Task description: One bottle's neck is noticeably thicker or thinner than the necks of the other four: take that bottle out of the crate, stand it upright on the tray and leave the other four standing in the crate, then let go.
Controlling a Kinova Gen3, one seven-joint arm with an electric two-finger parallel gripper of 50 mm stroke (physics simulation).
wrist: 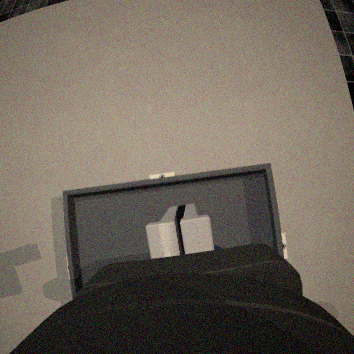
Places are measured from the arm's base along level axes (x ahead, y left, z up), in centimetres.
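Where they show: gripper, between the fingertips: (184, 222).
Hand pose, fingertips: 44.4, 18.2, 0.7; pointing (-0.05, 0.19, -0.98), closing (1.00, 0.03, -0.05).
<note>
Things, the pixels of their top centre, and the offset from my fingertips, as dx, dy, dz. "spot": a spot on its surface instead. Level surfaces: height alone.
- dark grey tray, a spot on its surface: (120, 187) spot: -8.3, +5.5, -14.7
- tiny blue sliver, a spot on its surface: (216, 248) spot: +1.8, -2.3, -9.3
- far side, centre of its top: (161, 176) -3.5, +6.3, -15.7
- right side, a spot on its surface: (284, 245) spot: +9.7, -3.5, -15.7
- beige table, height of its surface: dz -17.2
The dark grey tray (120, 187) with a low raised rim is in the lower half of the wrist view, and its near side is hidden behind the dark gripper body. My gripper (184, 222) is over the tray, its two pale fingers shut together with no bottle between them. A tiny blue sliver (216, 248) shows just right of the fingers at the edge of the gripper body; it may be part of a bottle, but the rest is hidden. The crate and the other bottles do not show in this view.
Small pale tabs stand at the tray's outer edges, one at the far side (162, 176) and one at the right side (284, 245). Grey shadows lie on the beige table (175, 90) left of the tray. Dark tiled floor shows beyond the table's edge at the upper corners.
</note>
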